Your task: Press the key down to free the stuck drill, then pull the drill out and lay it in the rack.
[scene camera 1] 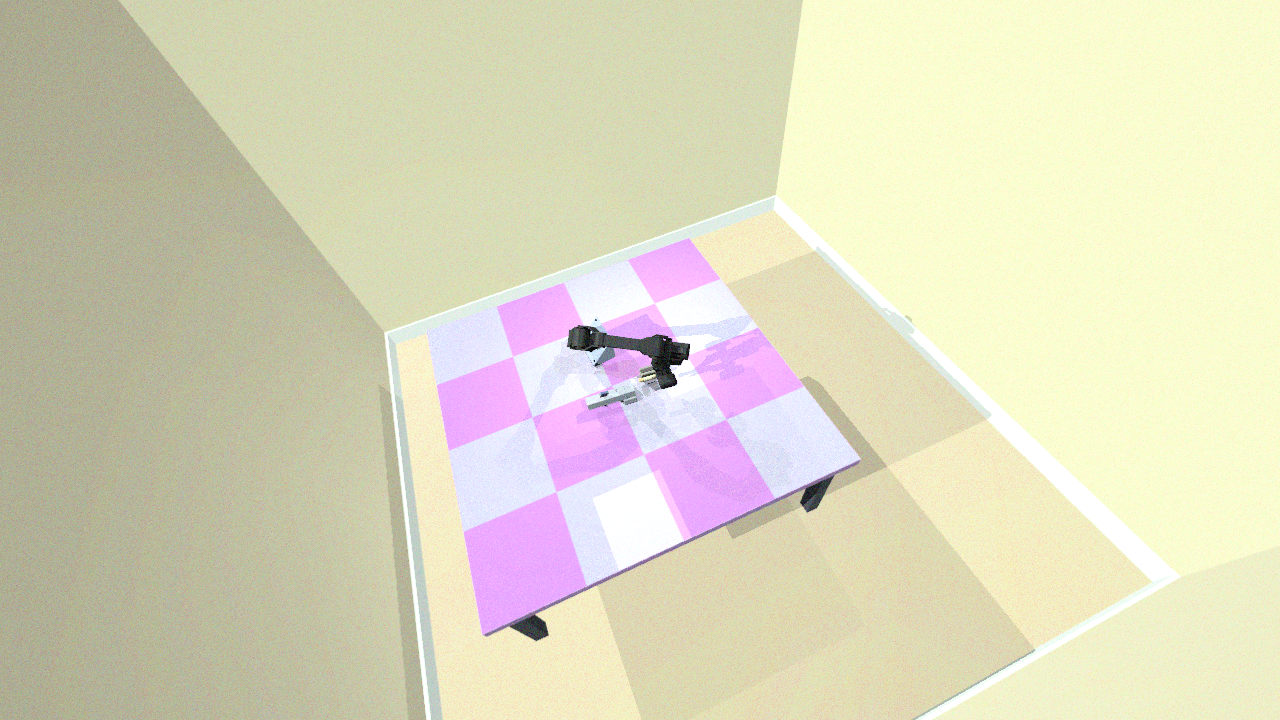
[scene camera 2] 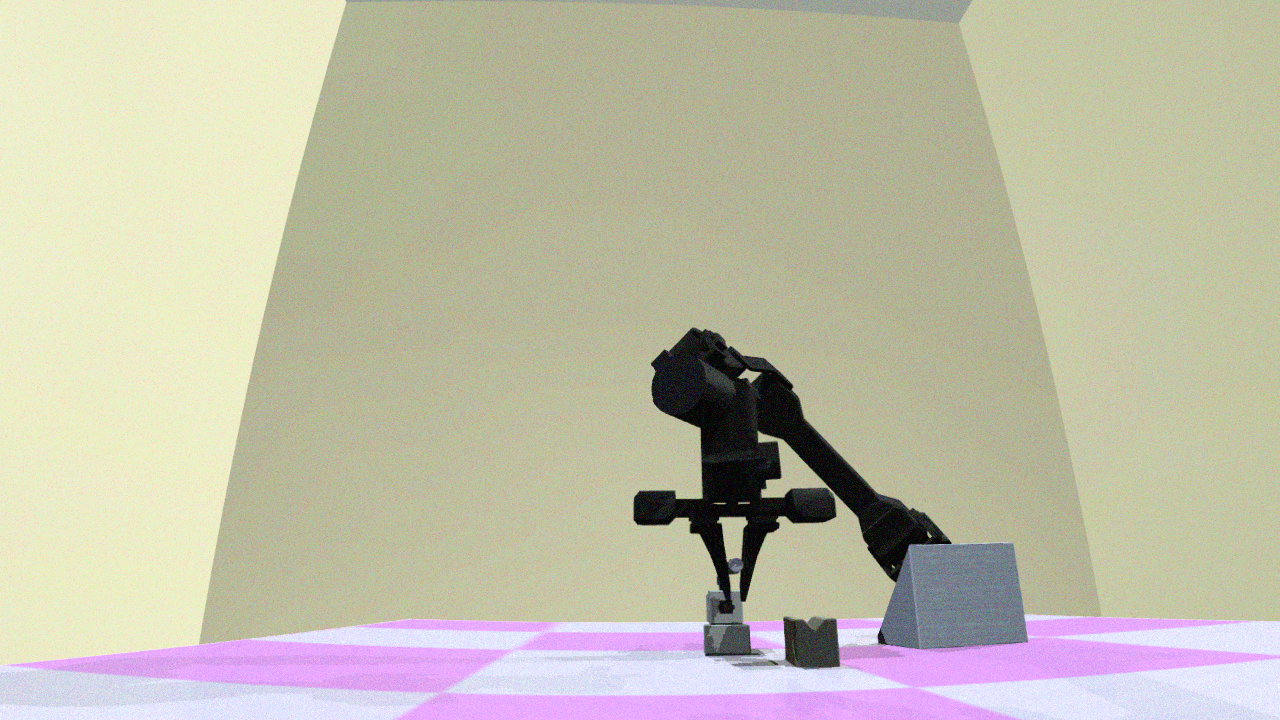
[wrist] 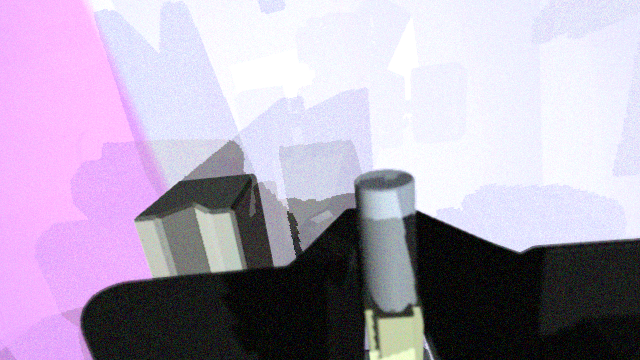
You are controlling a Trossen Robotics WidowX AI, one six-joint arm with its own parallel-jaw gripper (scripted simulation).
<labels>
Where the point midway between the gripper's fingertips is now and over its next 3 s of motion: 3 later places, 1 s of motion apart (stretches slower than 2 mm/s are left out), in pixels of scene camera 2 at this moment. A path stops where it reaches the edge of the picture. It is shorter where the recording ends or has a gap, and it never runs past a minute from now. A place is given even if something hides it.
My gripper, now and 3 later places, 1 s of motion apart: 735,601; 764,592; 809,598; 818,632
</labels>
